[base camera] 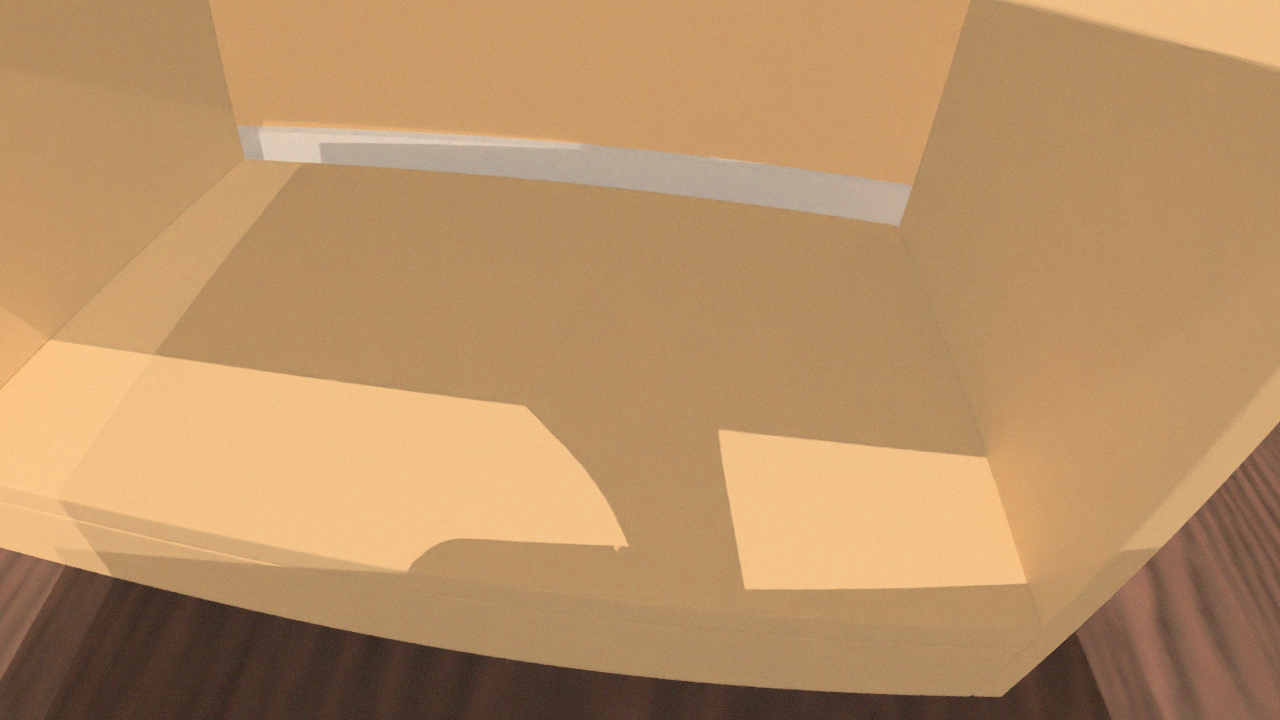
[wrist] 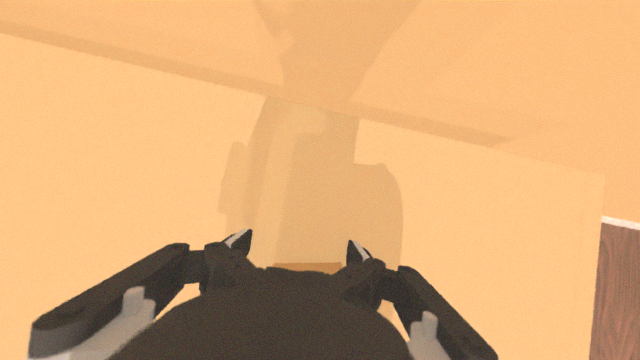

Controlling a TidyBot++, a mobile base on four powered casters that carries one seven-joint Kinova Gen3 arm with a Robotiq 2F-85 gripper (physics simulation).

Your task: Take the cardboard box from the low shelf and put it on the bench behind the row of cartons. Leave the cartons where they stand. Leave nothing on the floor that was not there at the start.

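Frame: origin at the arm's base, x ahead, y left, z up, level; millimetres.
Where they show: gripper, fingertip midpoint: [wrist: 299,245].
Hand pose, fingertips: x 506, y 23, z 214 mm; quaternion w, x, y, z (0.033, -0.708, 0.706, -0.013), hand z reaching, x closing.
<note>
After its pixels a point has its place.
A strip of the cardboard box [wrist: 307,267] @[y 14, x 491, z 223 mm], darker orange than the board around it, shows low in the wrist view, between and just below the fingertips; the black gripper body hides the rest. My gripper [wrist: 299,245] @[y 23, x 506, z 214 mm] is open, its two fingers wide apart on either side of that strip, and nothing is held. How far the fingertips are from the box in depth I cannot tell. The pale wooden shelf [base camera: 537,617] @[y 21, x 265, z -343 mm] [wrist: 125,175] @[y 184, x 548, z 213 mm] fills most of both views. The bench and the row of cartons do not show in either view.
In the base camera view, side panels [base camera: 1100,268] @[y -223, x 349, z -186 mm] [base camera: 107,179] @[y 347, x 502, z -255 mm] rise left and right of the shelf's bottom board, with a grey-white strip [base camera: 626,170] @[y -16, x 676, z -324 mm] behind it. Dark wood floor [base camera: 358,662] @[y 116, x 258, z -397 mm] [wrist: 617,290] @[y -1414, x 284, z -397 mm] shows below the shelf and at the wrist view's right edge. Arm shadows cross the boards.
</note>
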